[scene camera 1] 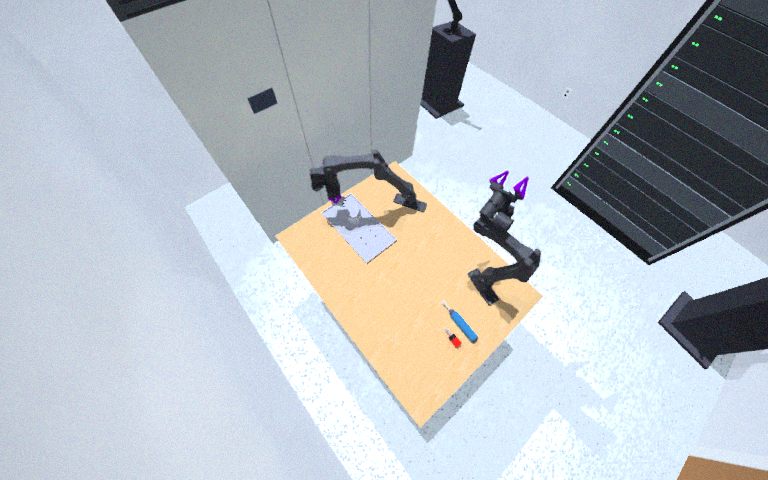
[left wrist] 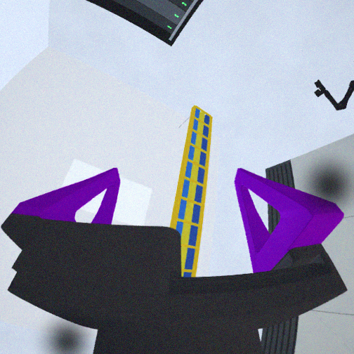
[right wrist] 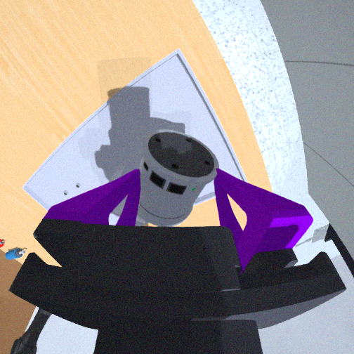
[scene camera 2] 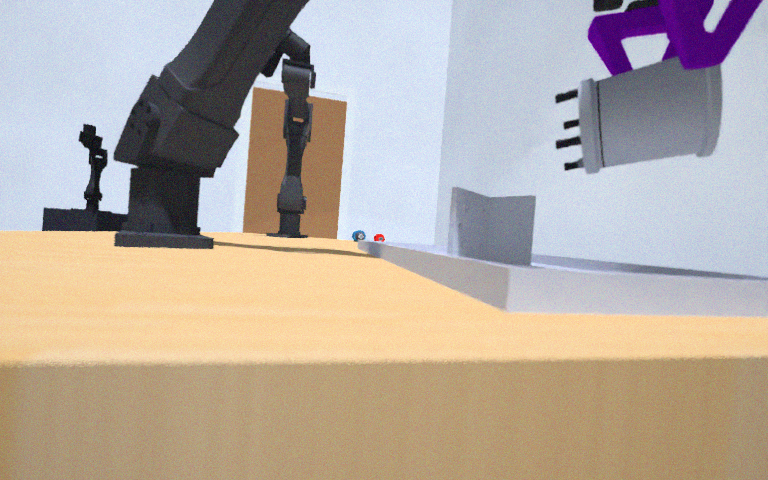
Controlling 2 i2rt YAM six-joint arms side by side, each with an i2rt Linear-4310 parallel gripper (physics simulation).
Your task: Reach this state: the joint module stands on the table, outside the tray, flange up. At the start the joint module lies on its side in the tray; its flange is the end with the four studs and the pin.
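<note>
The grey cylindrical joint module is held in the air above the tray. It lies nearly on its side, tilted slightly; its flange studs point left and a little down in scene camera 2, and its dark far end shows in the right wrist view. My right gripper is shut on the module's body, one finger on each side. My left gripper is open and empty, raised beyond the table's edge at the right of scene camera 1.
A grey upright plate stands in the tray. A blue-handled tool and a small red-and-black tool lie on the table near its lower right edge in scene camera 1. A tall grey cabinet stands behind the right arm.
</note>
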